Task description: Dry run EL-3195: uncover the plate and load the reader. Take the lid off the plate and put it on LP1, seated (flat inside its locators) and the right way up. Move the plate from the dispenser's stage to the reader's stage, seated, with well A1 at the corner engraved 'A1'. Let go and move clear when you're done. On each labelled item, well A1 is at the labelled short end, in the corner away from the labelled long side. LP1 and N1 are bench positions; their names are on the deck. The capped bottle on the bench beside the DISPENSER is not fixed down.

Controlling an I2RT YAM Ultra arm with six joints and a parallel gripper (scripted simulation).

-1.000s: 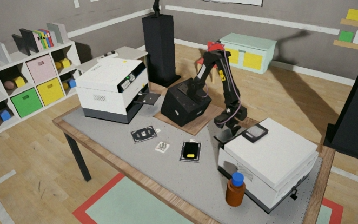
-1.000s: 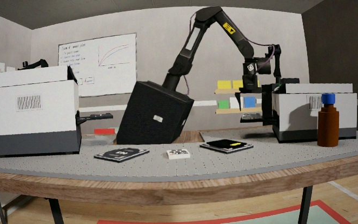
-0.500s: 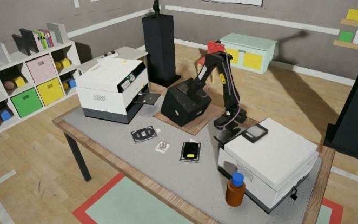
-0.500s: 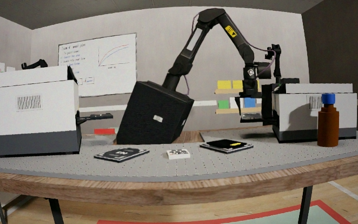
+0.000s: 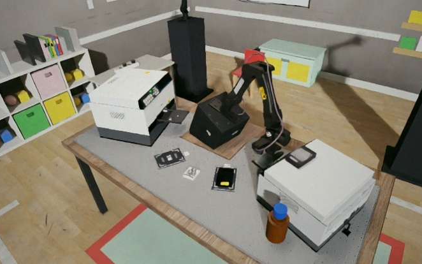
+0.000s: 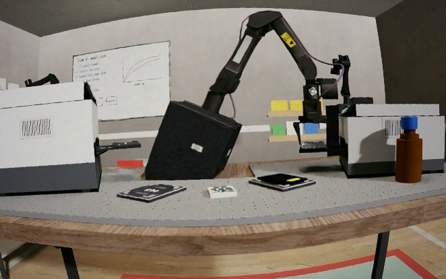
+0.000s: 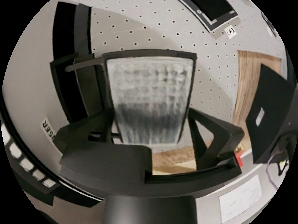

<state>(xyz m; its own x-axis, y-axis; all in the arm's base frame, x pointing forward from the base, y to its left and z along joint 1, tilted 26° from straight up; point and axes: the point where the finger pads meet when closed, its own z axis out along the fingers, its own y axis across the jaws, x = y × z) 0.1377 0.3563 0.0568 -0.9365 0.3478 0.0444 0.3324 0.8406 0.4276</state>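
My hand is 1 cm above the white well plate. Round my hand: black lid (17 cm ahead, 16 cm to the right, 8 cm below); capped bottle (34 cm ahead, 20 cm to the left, 2 cm above).
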